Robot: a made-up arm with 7 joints.
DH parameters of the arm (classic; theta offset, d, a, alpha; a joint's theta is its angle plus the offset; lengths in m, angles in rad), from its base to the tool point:
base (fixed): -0.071 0 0 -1.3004
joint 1: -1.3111 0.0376 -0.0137 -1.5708
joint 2: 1.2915 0 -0.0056 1.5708
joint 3: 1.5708 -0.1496 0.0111 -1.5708
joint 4: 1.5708 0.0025 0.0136 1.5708
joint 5: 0 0.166 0 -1.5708
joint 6: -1.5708 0 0.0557 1.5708
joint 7: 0 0 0 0
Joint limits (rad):
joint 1: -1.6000..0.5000
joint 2: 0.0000..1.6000
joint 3: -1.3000..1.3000
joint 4: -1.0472..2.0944
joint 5: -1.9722..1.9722
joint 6: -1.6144..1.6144
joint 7: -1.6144..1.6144
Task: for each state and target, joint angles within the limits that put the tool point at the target. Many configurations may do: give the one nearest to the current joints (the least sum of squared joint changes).
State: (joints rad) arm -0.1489 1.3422 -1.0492 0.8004 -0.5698 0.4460 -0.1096
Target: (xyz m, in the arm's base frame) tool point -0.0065 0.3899 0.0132
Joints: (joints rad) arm -0.1428 1.6000 -1.1040 1.3963 -0.4954 1.0605 -0.1096
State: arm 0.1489 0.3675 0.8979 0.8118 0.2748 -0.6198 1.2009
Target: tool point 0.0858 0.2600 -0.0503
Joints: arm 0.1660 0.5199 1.0456 -0.0236 0.2045 -0.9502 1.2009
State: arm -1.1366 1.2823 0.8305 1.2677 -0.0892 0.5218 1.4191
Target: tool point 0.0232 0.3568 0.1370
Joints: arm -1.2444 1.5308 1.3000 0.6401 0.1343 0.8832 1.4191
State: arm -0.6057 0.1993 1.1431 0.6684 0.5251 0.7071 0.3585
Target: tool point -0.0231 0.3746 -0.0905
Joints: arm 0.0891 0.8299 1.3000 0.6343 0.6429 0.7249 0.3585
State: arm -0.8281 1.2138 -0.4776 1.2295 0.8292 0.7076 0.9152
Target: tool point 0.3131 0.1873 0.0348
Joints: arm -1.1870 1.0547 -0.4923 0.5720 0.9391 0.7459 0.9152
